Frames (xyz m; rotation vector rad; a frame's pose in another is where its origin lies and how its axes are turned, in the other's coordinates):
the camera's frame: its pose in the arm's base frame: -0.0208 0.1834 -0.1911 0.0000 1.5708 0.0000
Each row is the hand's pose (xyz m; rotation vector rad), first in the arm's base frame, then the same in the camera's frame.
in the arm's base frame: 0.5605 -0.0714 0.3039 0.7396 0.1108 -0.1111
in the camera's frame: -0.4950 -0.2548 0.5813 0.6553 -1.3812 0.4841
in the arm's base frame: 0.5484 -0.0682 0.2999 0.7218 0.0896 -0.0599
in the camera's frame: -0.4910 -0.2516 0.5692 0.6041 -1.4070 0.5115
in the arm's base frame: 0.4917 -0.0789 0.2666 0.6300 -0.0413 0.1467
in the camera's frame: -0.4577 -0.2623 0.5125 0.3805 -1.5517 0.6115
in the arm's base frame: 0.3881 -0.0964 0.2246 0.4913 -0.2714 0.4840
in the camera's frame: -0.4157 -0.2798 0.4089 0.0059 -1.7706 0.7925
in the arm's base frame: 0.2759 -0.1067 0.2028 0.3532 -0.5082 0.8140
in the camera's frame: -0.3939 -0.2901 0.2967 -0.3864 -1.9546 0.9788
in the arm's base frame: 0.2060 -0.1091 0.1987 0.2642 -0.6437 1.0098
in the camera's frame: -0.3898 -0.2925 0.2268 -0.6363 -2.0368 1.0873
